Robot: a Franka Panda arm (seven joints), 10 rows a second.
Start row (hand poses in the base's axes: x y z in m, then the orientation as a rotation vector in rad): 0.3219 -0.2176 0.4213 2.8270 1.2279 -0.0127
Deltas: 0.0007 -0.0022 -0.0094 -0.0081 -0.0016 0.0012; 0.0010 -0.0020 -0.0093 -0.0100 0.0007 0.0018; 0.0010 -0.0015 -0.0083 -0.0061 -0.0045 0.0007; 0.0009 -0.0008 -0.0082 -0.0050 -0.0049 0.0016; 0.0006 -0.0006 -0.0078 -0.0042 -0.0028 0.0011; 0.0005 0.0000 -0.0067 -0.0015 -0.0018 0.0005; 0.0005 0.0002 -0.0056 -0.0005 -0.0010 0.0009; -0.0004 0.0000 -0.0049 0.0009 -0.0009 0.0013; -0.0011 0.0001 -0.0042 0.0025 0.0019 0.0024; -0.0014 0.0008 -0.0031 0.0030 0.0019 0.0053; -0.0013 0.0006 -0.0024 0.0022 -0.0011 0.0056; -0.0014 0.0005 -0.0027 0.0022 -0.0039 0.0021; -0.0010 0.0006 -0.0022 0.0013 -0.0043 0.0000; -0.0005 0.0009 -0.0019 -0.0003 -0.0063 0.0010; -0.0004 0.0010 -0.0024 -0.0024 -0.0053 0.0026
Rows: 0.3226 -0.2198 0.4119 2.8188 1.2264 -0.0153; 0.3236 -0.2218 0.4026 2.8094 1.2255 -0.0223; 0.3246 -0.2233 0.3943 2.8023 1.2234 -0.0196; 0.3255 -0.2241 0.3861 2.7954 1.2228 -0.0157; 0.3261 -0.2247 0.3783 2.7902 1.2223 -0.0143; 0.3266 -0.2247 0.3716 2.7880 1.2221 -0.0127; 0.3271 -0.2245 0.3660 2.7867 1.2230 -0.0115; 0.3267 -0.2245 0.3611 2.7864 1.2249 -0.0096; 0.3256 -0.2244 0.3569 2.7877 1.2295 -0.0105; 0.3242 -0.2236 0.3538 2.7876 1.2384 -0.0109; 0.3229 -0.2230 0.3514 2.7856 1.2467 -0.0076; 0.3215 -0.2225 0.3487 2.7848 1.2495 -0.0007; 0.3205 -0.2219 0.3465 2.7844 1.2490 0.0061; 0.3200 -0.2210 0.3446 2.7813 1.2489 0.0147; 0.3196 -0.2200 0.3422 2.7758 1.2505 0.0207
